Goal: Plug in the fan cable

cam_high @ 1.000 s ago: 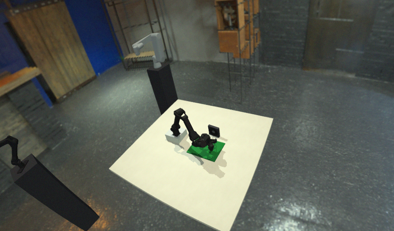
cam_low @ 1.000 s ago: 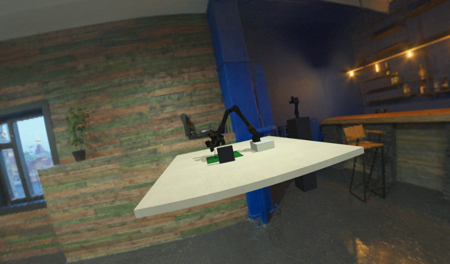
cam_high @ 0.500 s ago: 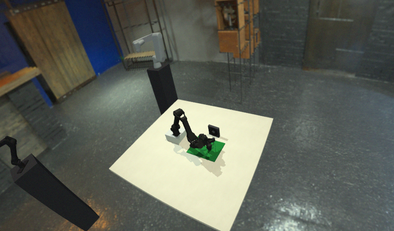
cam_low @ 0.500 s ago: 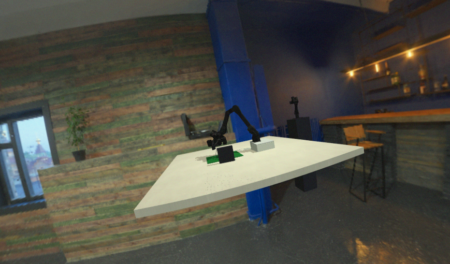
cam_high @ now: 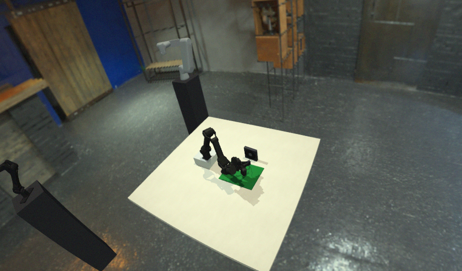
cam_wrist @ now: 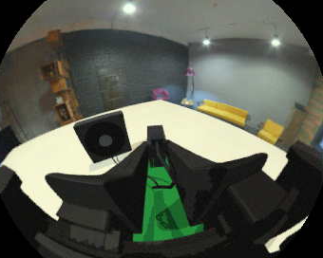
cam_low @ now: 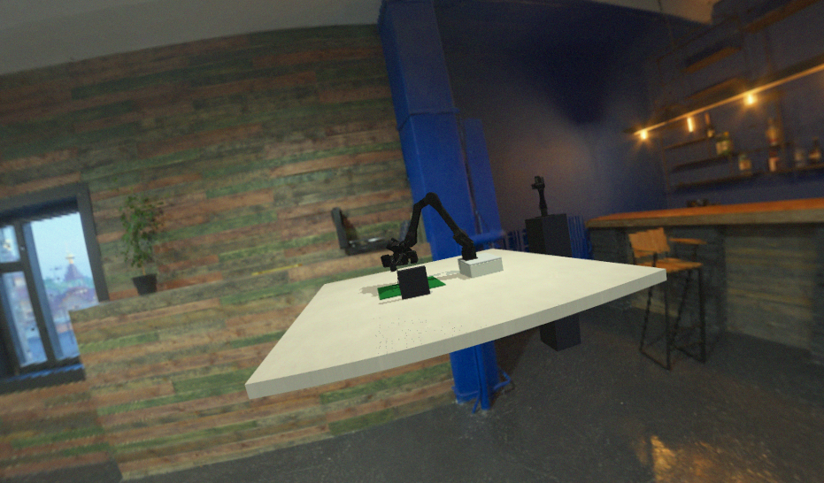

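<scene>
The green board is 140 mm below my gripper tip, 60 mm behind it and 30 mm to the right of it. Round my gripper tip: black plug: 10 mm below; black fan box: 150 mm to the left, 70 mm below, 60 mm behind; pale header: 130 mm below, 80 mm behind, 10 mm to the left.
</scene>
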